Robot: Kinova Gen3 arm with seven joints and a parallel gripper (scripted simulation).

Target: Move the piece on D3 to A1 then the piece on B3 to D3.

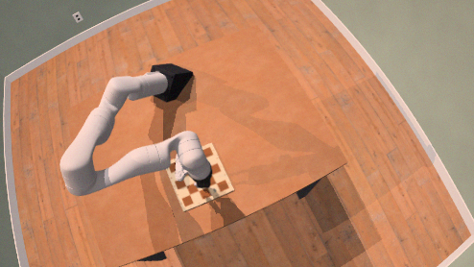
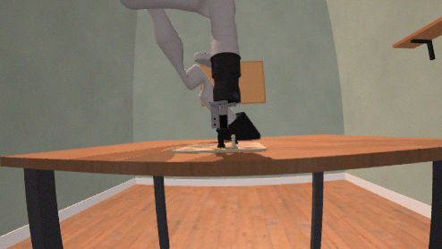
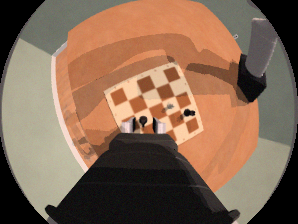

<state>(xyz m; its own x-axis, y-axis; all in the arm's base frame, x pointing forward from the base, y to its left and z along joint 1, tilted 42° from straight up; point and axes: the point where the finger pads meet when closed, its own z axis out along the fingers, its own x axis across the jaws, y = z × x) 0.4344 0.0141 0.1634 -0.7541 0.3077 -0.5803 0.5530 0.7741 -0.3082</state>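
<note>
Now: the chessboard 70 mm below my hand, 40 mm behind it and 10 mm to the left of it.
</note>
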